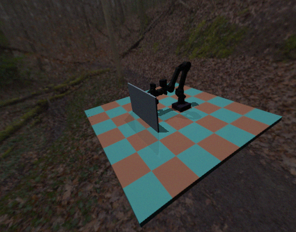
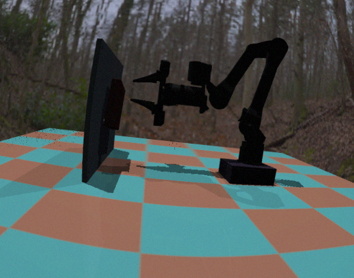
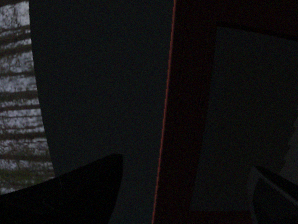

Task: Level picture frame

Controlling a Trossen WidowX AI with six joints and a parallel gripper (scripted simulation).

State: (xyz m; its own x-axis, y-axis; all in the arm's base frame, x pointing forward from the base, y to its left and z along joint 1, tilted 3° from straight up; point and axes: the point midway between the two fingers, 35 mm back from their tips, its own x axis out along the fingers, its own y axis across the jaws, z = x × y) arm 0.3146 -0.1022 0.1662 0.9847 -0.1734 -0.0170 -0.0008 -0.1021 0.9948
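My gripper tip is 50 mm short of the dark red picture frame and 50 mm above it. The rest, counted from my gripper tip: grey wall panel (60 mm ahead, 10 mm to the left, 60 mm below).
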